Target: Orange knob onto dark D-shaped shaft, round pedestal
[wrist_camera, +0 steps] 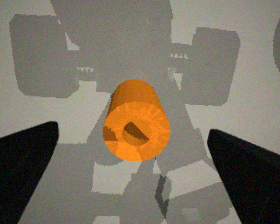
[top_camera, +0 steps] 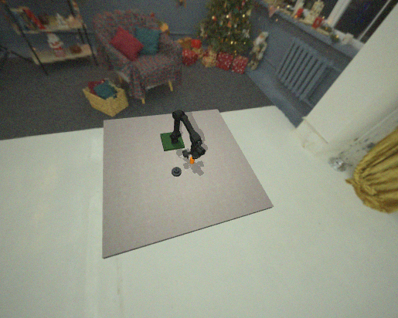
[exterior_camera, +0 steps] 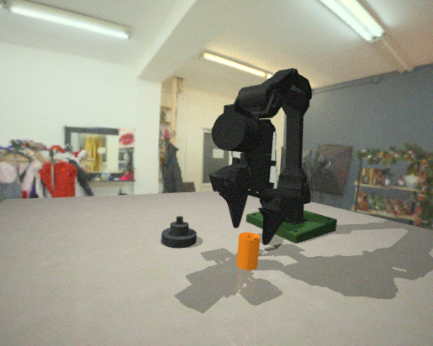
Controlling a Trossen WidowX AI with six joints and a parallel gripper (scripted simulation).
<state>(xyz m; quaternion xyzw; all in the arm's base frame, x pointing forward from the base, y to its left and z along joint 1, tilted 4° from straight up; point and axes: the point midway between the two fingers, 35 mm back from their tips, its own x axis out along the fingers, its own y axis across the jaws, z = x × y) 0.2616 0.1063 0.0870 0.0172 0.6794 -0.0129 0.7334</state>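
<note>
Now: the orange knob 30 mm below my gripper tip. Also, from my gripper tip: dark round pedestal: 80 mm ahead, 170 mm to the right, 30 mm below.
</note>
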